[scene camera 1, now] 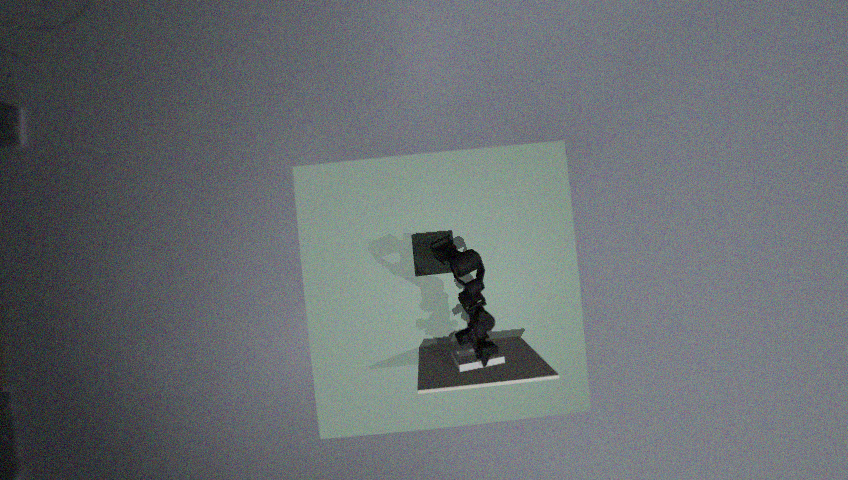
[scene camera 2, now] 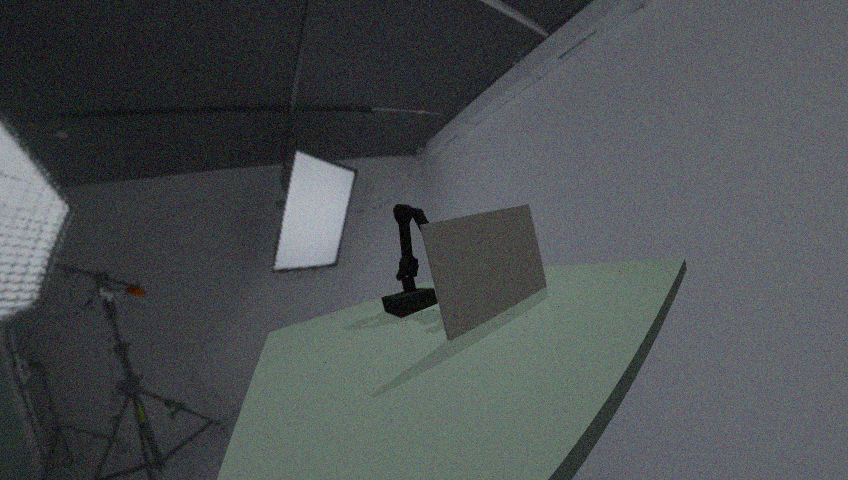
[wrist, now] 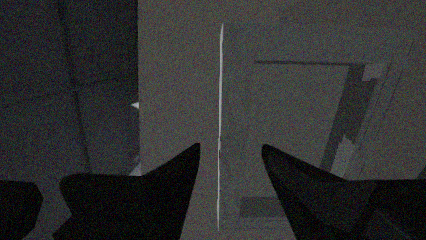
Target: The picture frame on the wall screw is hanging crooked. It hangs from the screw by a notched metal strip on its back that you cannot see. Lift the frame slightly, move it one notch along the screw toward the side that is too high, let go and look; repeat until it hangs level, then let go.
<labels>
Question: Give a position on a wall panel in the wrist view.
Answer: At 178, 55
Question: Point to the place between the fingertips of my gripper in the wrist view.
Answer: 230, 148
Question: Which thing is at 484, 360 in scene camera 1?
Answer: My gripper.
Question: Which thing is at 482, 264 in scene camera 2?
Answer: A wall panel.
</labels>
